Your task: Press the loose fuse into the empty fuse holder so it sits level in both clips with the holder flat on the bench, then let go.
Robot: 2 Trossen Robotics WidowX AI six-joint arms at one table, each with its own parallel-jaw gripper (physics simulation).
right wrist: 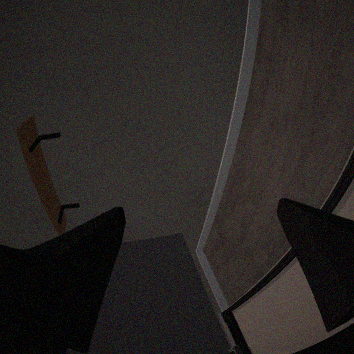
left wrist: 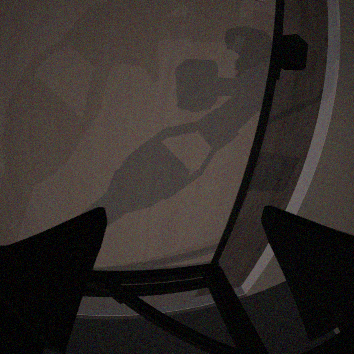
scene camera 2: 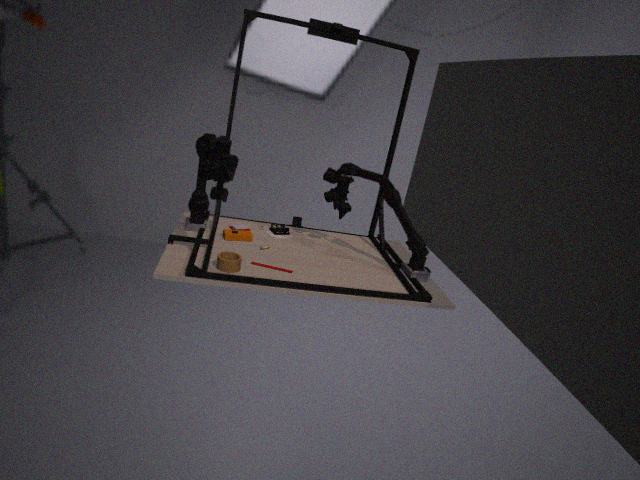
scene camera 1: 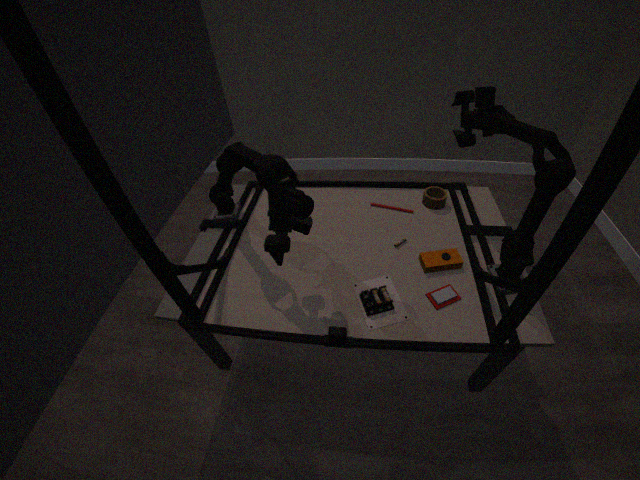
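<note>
The loose fuse, a small brass-and-grey cylinder, lies on the bench away from the holders. A black fuse-holder block stands on a white plate; two pale fuses show in it in scene camera 1, and its left part looks empty. Clip detail is too small to tell. My left gripper is open and empty, high above the bench, left of the plate in scene camera 1. My right gripper is open and empty, raised far from the fuse.
An orange box with a dark knob and a red-edged pad lie right of the plate in scene camera 1. A tape roll and a red rod lie farther back there. Black frame bars border the bench.
</note>
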